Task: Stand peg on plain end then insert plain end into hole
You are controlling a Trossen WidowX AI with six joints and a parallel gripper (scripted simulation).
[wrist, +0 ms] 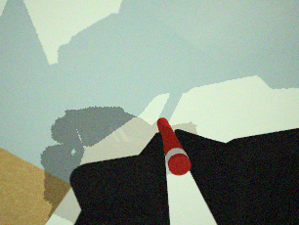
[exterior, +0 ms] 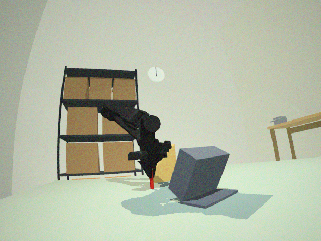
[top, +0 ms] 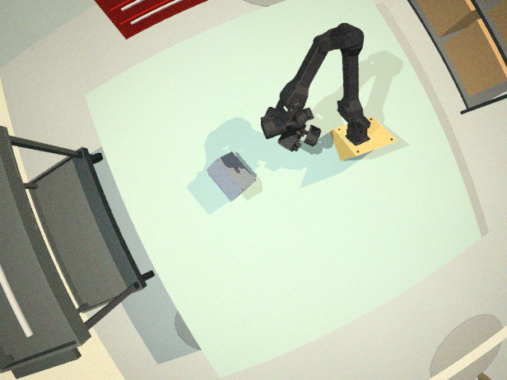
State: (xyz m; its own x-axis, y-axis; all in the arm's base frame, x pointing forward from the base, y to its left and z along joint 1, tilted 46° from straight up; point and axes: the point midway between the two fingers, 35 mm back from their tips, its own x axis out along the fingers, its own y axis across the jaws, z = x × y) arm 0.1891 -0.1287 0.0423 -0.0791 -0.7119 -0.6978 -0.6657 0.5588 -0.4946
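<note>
Now: the grey sloped panel 24 cm ahead of my gripper tip, 6 cm to the left of it and 3 cm above it. The rest, counted from my gripper tip: red peg 2 cm above.
</note>
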